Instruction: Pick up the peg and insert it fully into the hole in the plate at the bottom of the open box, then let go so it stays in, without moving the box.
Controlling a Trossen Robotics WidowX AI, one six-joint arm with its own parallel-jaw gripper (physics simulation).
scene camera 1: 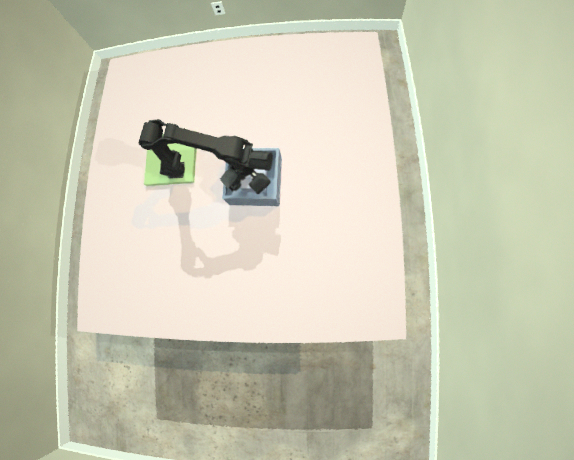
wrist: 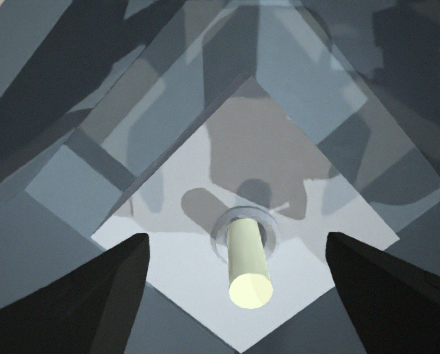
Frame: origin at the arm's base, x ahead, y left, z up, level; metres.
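Where they show: gripper, between the fingertips: (scene camera 1: 251, 176) (wrist: 238, 244); arm's base, origin of its link: (scene camera 1: 176, 170).
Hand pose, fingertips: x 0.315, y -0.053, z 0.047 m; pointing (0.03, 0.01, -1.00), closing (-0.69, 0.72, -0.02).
Each offset is from my fingertips to the top centre of the thing. Level surfaces: height alone.
The pale yellow-green peg @[dx +0.003, dy +0.008, dz +0.016 m] (wrist: 247, 260) stands in the ringed hole of the light grey plate @[dx +0.001, dy +0.007, dz -0.011 m] (wrist: 185, 255), its round top end facing the camera in the wrist view. Its depth in the hole cannot be told. The plate lies at the bottom of the open blue box @[dx +0.001, dy +0.007, dz +0.026 m] (scene camera 1: 254, 201) (wrist: 55, 215). My gripper (wrist: 238, 244) (scene camera 1: 246, 187) is open, over the box, with one finger on each side of the peg and a gap on both sides. The peg does not show in the scene view.
The arm's base stands on a green square pad (scene camera 1: 188, 172) to the left of the box. The box walls surround the plate. Both stand on a wide pale pink table top @[dz -0.071 m] (scene camera 1: 325, 250).
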